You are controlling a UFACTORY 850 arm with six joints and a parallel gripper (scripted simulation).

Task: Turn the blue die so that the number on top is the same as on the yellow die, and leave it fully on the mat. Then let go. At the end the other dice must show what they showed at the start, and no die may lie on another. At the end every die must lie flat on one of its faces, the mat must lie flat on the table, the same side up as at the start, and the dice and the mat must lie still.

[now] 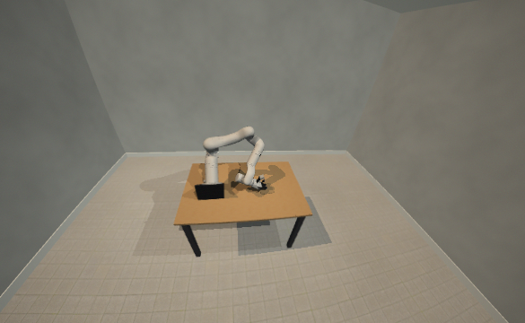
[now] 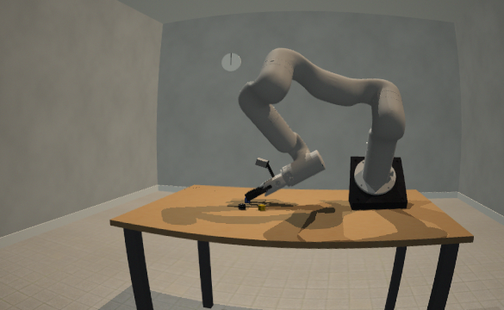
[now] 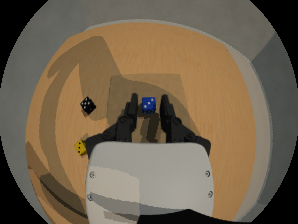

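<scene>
My gripper is now 2 cm short of the blue die and 2 cm above it. Round my hand: yellow die (7 cm behind, 10 cm to the left, 3 cm below); then black die (1 cm ahead, 11 cm to the left, 3 cm below); then tan mat (2 cm ahead, 3 cm below).
</scene>
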